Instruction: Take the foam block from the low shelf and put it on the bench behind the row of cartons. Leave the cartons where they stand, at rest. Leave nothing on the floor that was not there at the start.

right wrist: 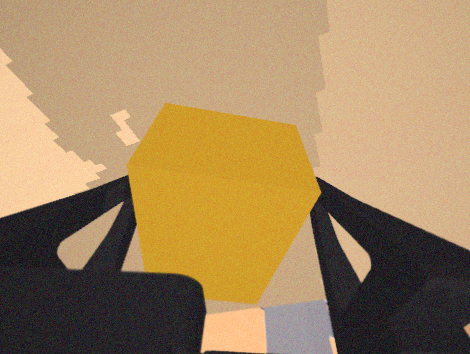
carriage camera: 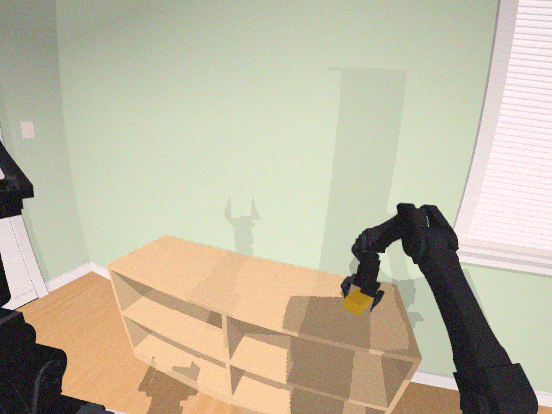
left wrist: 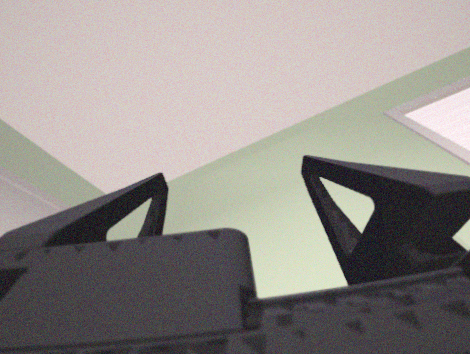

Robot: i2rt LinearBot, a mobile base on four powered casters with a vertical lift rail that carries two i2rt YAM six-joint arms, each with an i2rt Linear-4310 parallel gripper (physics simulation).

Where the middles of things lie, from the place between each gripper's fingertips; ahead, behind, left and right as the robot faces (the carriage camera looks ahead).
Right now my right hand is 20 mm below the yellow foam block (right wrist: 219, 197).
Now: the yellow foam block 640 mm to the right of my left hand, 520 mm below it and 430 mm ahead of it.
